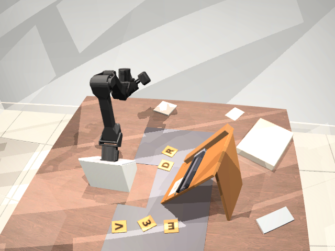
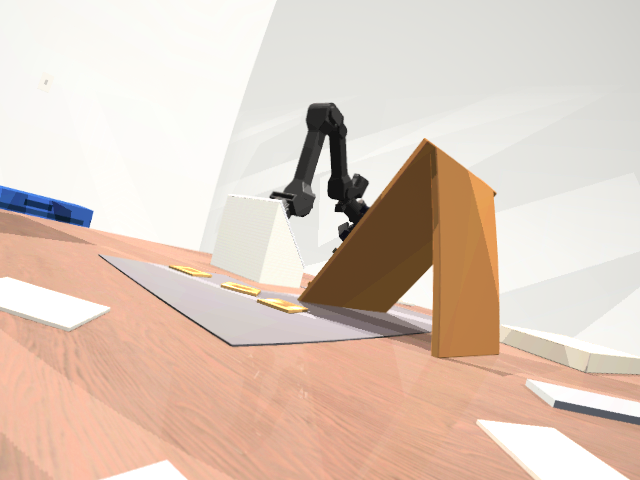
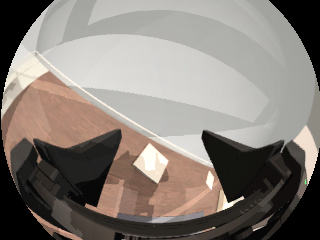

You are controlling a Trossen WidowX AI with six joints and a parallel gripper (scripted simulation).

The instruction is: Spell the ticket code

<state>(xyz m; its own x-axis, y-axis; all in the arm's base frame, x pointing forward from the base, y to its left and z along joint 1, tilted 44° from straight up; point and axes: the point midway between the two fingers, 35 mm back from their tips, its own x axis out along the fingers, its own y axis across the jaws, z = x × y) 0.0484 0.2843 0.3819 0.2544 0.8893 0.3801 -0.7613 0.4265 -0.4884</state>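
Now: gripper tip 31 cm to the left of the letter tile, 20 cm above it and 17 cm short of it. The rest, counted from my gripper tip: white ticket 57 cm to the right, 22 cm ahead, 13 cm below; then thick white slab 66 cm ahead, 26 cm to the right, 19 cm below; then grey mat 52 cm to the right, 21 cm below, 14 cm ahead.
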